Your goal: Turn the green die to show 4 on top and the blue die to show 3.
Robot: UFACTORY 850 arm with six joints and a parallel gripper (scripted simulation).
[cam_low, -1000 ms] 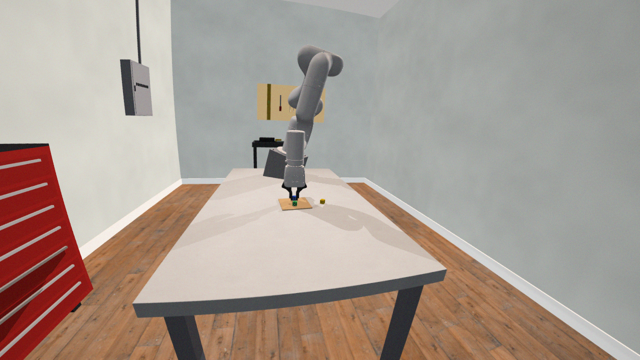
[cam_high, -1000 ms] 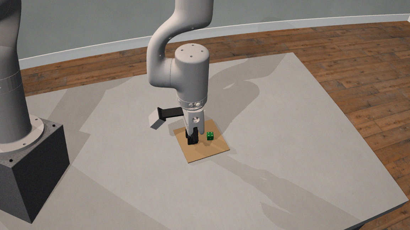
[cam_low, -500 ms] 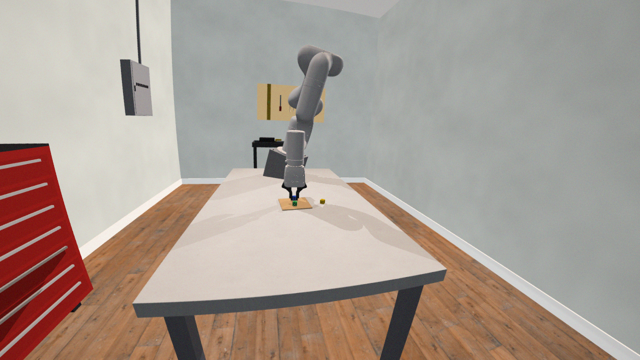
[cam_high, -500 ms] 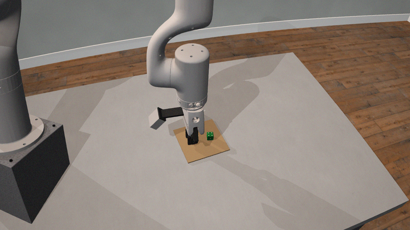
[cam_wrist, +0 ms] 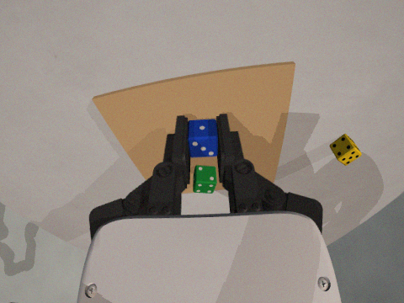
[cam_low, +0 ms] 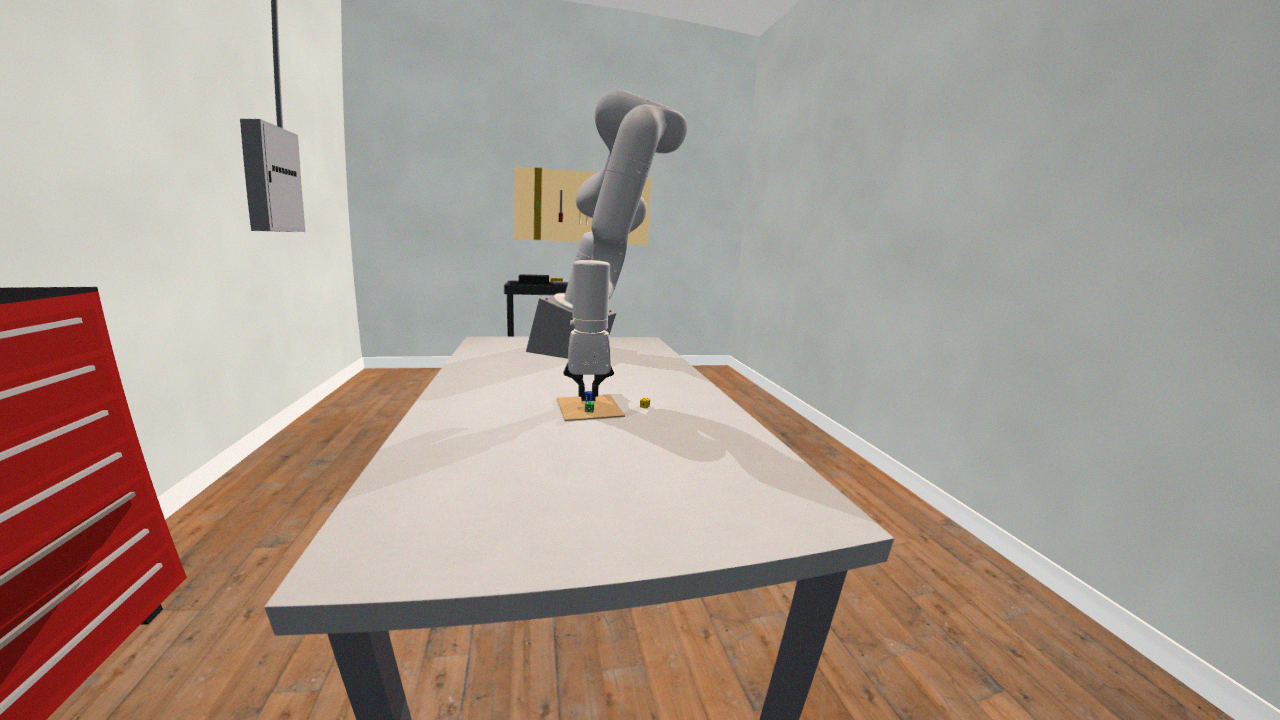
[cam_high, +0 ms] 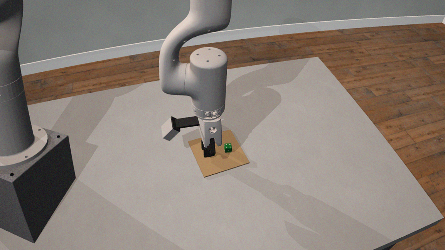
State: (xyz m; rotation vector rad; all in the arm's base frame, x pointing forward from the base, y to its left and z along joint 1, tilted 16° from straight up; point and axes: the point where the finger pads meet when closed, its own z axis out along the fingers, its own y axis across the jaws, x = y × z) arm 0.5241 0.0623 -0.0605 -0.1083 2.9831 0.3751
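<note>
The blue die lies 10 mm below my hand. The rest, counted from my hand: tan mat: 30 mm ahead, 30 mm below; then yellow die: 20 mm ahead, 140 mm to the left, 20 mm below; then green die: 60 mm ahead, 20 mm below.
</note>
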